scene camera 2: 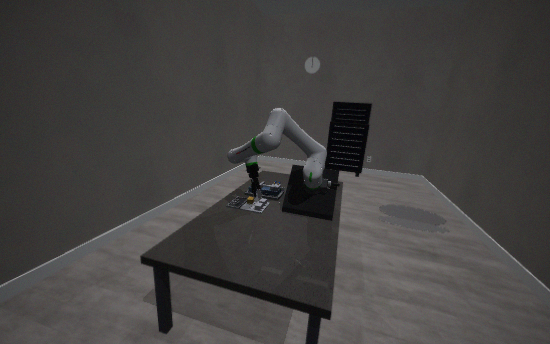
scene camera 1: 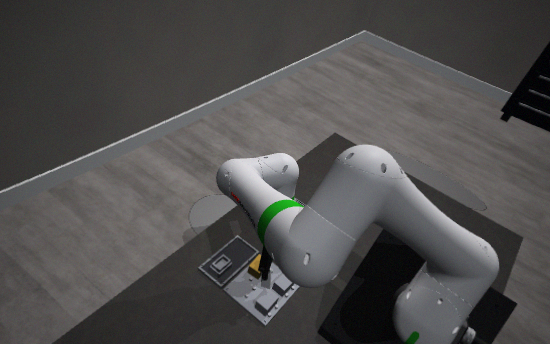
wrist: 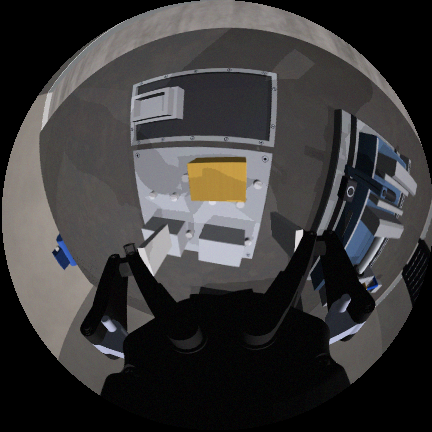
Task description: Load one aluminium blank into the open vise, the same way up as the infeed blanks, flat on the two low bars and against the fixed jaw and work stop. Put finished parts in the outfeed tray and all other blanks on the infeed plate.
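Places are measured from the arm's base along level axes (x back, y left, z down), in millimetres.
Where they show: gripper, between the fingertips: (scene camera 2: 258,199) (scene camera 1: 275,274) (wrist: 219,229); arm's base, origin of its link: (scene camera 2: 313,185).
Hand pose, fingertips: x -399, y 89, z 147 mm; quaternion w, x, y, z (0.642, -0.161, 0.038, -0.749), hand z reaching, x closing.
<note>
Things, the pixels of their top centre, and the offset from my fingertips. "spot": a spot on its surface instead. Level surfaces: height alone.
- infeed plate, centre of its top: (wrist: 193,207) (scene camera 1: 263,286) (scene camera 2: 255,205) dx -10, dy +42, dz +33 mm
- left blank, centre of its top: (wrist: 160,242) (scene camera 1: 267,298) dx +35, dy +88, dz -3 mm
- right blank, centre of its top: (wrist: 219,253) (scene camera 1: 285,280) dx +38, dy -1, dz -3 mm
- yellow block, centre of its top: (wrist: 216,182) (scene camera 1: 259,263) (scene camera 2: 250,198) dx -61, dy +4, dz -3 mm
- hollow-topped finished part, centre of its top: (wrist: 147,104) (scene camera 1: 221,262) dx -155, dy +82, dz +0 mm
- outfeed tray, a spot on its surface: (wrist: 273,107) spot: dx -149, dy -55, dz +29 mm
- blue vise, centre of its top: (wrist: 384,250) (scene camera 2: 265,183) dx -23, dy -235, dz -58 mm
- dark table, height of its surface: dz +41 mm
My gripper (scene camera 1: 266,281) (scene camera 2: 257,196) (wrist: 219,229) is open and empty, pointing down over the infeed plate (scene camera 1: 242,286) (wrist: 256,217). Two grey aluminium blanks stand on the plate: the left blank (scene camera 1: 267,302) (wrist: 172,239), partly behind a finger pad in the wrist view, and the right blank (scene camera 1: 283,285) (wrist: 221,251) between the pads in that view. A yellow block (scene camera 1: 255,266) (scene camera 2: 250,199) (wrist: 217,181) sits among the pegs. A hollow-topped finished part (scene camera 1: 221,263) (wrist: 154,106) lies in the outfeed tray (wrist: 273,107). The blue vise (wrist: 364,240) is at the right; its seat is partly hidden.
The vise's light jaws (wrist: 394,171) (wrist: 389,228) rise beside the right finger. The dark table (scene camera 2: 240,250) carries the black robot base plate (scene camera 2: 305,211). A black slatted rack (scene camera 1: 531,95) (scene camera 2: 349,140) is behind. A small blue object (wrist: 64,252) shows at the wrist view's left.
</note>
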